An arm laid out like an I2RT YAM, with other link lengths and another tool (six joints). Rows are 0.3 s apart.
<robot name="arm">
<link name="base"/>
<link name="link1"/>
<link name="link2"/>
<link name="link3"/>
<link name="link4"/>
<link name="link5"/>
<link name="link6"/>
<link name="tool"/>
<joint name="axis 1" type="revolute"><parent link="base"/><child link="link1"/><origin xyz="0.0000 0.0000 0.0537" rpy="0.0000 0.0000 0.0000"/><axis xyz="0 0 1"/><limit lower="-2.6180" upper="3.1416"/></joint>
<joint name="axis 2" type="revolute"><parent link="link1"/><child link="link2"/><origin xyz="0.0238 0.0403 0.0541" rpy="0.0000 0.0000 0.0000"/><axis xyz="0 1 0"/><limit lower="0.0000" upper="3.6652"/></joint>
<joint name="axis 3" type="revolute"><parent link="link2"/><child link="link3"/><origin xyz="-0.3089 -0.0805 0.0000" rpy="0.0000 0.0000 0.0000"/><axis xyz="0 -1 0"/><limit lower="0.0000" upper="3.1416"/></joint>
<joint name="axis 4" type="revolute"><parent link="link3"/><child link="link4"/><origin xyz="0.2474 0.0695 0.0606" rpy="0.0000 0.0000 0.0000"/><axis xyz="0 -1 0"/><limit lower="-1.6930" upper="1.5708"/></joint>
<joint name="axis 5" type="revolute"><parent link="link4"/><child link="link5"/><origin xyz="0.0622 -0.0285 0.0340" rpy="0.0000 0.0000 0.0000"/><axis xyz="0 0 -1"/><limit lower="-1.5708" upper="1.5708"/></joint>
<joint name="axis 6" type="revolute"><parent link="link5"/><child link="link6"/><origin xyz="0.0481 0.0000 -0.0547" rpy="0.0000 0.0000 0.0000"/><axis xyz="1 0 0"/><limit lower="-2.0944" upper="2.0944"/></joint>
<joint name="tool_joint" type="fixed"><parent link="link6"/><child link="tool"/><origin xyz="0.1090 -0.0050 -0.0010" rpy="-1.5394 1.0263 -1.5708"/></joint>
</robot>
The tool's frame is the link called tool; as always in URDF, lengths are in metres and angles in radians.
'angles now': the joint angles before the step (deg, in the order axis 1, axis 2, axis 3, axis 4, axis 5, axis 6). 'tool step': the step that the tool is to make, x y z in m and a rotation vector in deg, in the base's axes. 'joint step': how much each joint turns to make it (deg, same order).
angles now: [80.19, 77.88, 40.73, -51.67, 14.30, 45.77]
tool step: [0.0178, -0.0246, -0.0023, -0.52, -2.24, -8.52]
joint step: [-5.88, -2.30, -2.67, -0.37, 2.34, 2.71]
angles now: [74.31, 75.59, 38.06, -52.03, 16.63, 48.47]
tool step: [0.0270, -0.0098, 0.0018, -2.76, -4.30, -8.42]
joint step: [-5.86, 3.06, 1.22, -0.30, 4.92, 2.77]
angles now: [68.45, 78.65, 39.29, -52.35, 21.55, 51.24]
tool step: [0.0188, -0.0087, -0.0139, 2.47, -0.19, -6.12]
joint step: [-7.91, 0.69, -2.44, 6.14, -0.89, -1.92]
